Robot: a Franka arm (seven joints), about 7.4 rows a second.
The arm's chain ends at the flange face. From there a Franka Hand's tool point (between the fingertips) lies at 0.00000 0.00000 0.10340 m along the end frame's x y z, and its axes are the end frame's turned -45 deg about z.
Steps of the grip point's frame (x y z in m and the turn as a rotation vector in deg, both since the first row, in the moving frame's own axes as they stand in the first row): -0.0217, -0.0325, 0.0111, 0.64, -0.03, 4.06; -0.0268, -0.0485, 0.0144, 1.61, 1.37, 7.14; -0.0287, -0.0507, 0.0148, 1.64, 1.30, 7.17; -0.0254, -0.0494, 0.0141, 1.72, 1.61, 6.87; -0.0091, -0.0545, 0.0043, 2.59, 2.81, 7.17; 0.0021, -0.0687, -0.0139, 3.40, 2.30, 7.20
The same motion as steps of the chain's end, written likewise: -0.0375, -0.0068, 0.0111, 0.43, -0.47, 4.06; -0.0532, -0.0115, 0.0145, 2.11, -0.17, 7.14; -0.0559, -0.0118, 0.0149, 2.08, -0.24, 7.17; -0.0530, -0.0127, 0.0142, 2.35, -0.08, 6.87; -0.0457, -0.0253, 0.0045, 3.82, 0.16, 7.17; -0.0462, -0.0427, -0.0136, 4.03, -0.78, 7.20
